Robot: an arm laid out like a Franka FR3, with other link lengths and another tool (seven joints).
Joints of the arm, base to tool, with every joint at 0 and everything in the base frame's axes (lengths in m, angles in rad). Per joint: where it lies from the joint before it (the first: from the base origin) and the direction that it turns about. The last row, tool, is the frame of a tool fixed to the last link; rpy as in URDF.
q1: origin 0.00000 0.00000 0.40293 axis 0 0 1
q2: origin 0.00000 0.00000 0.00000 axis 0 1 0
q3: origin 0.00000 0.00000 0.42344 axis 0 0 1
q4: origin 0.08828 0.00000 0.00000 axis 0 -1 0
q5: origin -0.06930 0.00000 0.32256 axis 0 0 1
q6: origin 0.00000 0.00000 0.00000 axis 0 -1 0
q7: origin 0.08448 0.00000 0.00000 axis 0 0 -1
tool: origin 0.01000 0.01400 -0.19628 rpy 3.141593 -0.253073 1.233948
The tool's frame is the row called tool.
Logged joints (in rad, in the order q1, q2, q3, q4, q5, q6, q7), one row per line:
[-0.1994, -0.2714, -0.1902, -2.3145, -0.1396, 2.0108, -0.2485]
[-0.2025, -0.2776, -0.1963, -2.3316, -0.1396, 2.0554, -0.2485]
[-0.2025, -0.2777, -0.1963, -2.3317, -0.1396, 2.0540, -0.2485]
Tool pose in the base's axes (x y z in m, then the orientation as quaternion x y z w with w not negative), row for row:
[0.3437, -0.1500, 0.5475, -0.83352, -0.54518, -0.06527, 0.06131]
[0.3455, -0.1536, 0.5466, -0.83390, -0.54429, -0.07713, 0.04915]
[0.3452, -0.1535, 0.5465, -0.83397, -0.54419, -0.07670, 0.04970]
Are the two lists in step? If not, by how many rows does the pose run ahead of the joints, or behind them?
They are in step.
